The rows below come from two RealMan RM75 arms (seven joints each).
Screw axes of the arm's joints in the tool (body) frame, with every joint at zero. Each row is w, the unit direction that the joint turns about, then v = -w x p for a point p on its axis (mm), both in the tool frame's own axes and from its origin. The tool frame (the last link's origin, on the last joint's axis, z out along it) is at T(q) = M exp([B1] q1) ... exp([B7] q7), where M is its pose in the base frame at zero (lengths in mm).
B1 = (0, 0, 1, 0, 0, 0)
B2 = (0, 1, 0, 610, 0, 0)
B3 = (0, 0, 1, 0, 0, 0)
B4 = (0, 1, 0, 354, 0, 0)
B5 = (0, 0, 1, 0, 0, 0)
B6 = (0, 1, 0, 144, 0, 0)
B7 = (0, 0, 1, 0, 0, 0)
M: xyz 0 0 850.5 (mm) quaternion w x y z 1 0 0 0
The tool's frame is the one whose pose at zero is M.
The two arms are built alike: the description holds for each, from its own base.
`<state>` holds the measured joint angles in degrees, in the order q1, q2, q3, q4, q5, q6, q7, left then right.
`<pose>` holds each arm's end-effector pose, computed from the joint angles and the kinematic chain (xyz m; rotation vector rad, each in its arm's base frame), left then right.
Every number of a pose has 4 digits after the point. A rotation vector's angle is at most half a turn.
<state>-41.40 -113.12 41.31 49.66 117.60 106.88 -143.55 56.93 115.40 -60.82 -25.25 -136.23 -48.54 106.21</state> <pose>-0.1822 0.3593 0.0640 2.5045 1.5646 0.5448 0.1960 0.4634 -0.0346 -2.5590 0.5064 -0.1743</pose>
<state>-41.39 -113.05 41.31 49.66 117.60 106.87 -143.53 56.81 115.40 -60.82 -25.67 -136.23 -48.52 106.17</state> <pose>-0.1824 0.3595 0.0645 2.5060 1.5649 0.5447 0.1954 0.4642 -0.0334 -2.5553 0.5006 -0.1714</pose>
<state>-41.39 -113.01 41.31 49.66 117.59 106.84 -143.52 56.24 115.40 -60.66 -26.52 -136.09 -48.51 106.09</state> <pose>-0.1825 0.3596 0.0647 2.5071 1.5652 0.5451 0.1965 0.4647 -0.0307 -2.5460 0.5002 -0.1622</pose>
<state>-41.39 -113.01 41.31 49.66 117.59 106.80 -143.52 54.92 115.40 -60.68 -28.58 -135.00 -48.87 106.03</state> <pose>-0.1825 0.3597 0.0647 2.5074 1.5656 0.5456 0.1972 0.4651 -0.0255 -2.5318 0.5044 -0.1311</pose>
